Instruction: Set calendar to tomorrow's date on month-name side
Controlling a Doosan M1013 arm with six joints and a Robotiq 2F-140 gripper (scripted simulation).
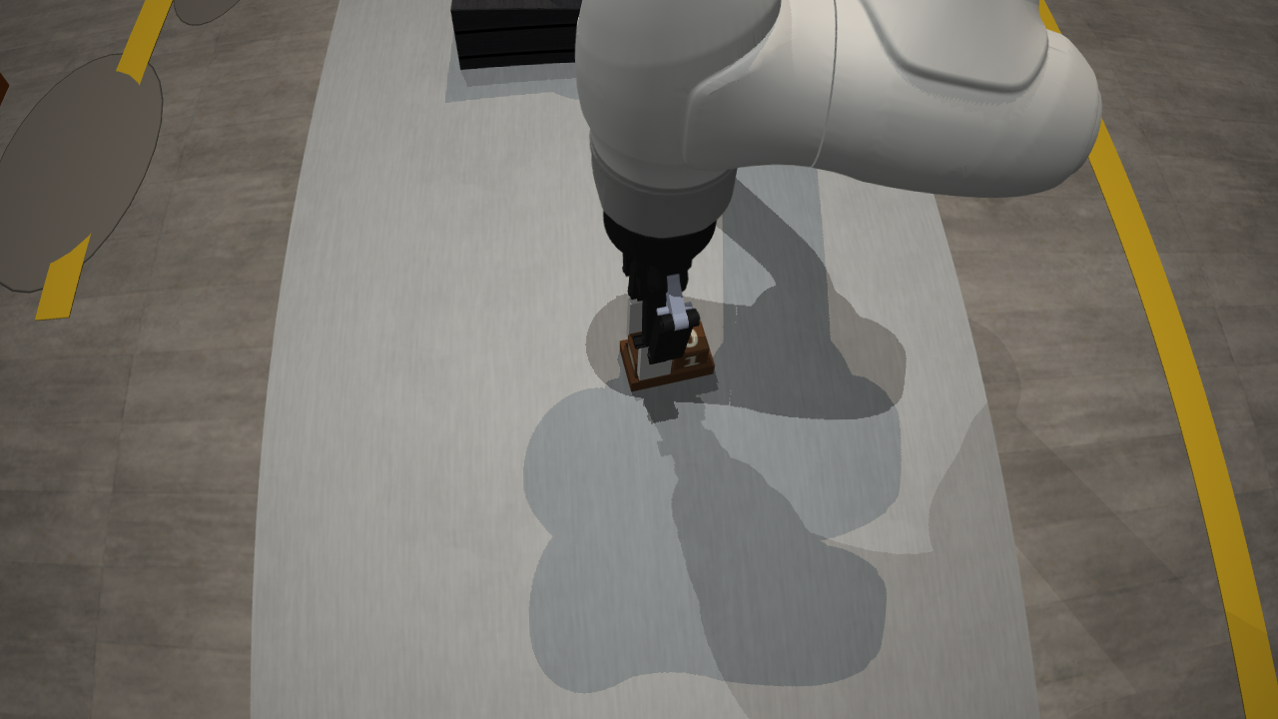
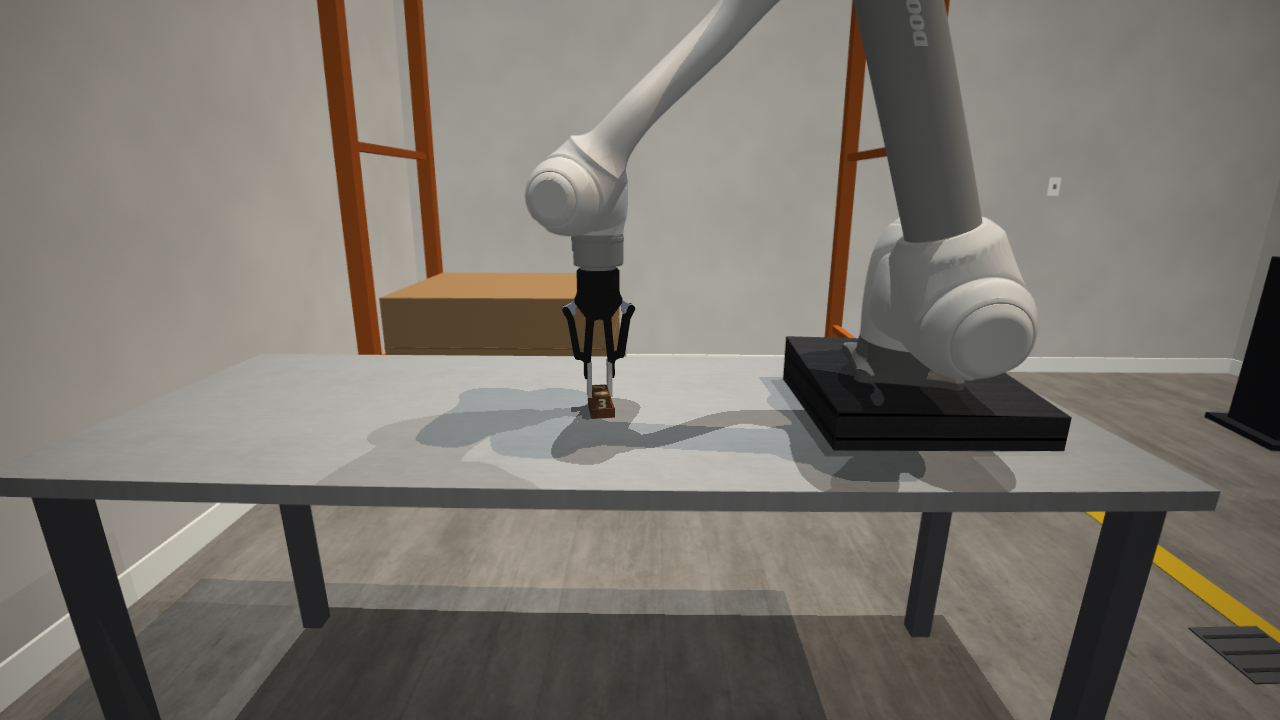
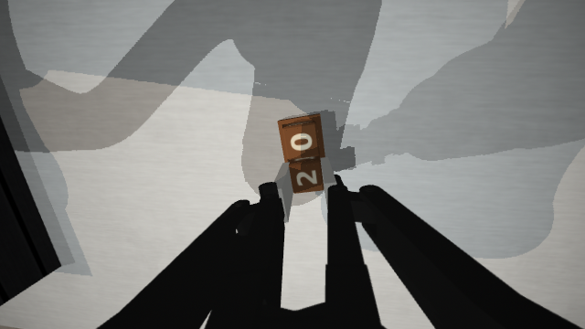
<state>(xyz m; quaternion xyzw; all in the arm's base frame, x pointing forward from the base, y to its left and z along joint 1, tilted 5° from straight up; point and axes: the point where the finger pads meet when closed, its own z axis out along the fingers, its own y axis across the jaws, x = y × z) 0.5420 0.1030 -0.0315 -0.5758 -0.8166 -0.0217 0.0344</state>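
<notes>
My hand is 10 mm past the brown calendar tray, 20 mm to the right of it and 50 mm above it.
</notes>
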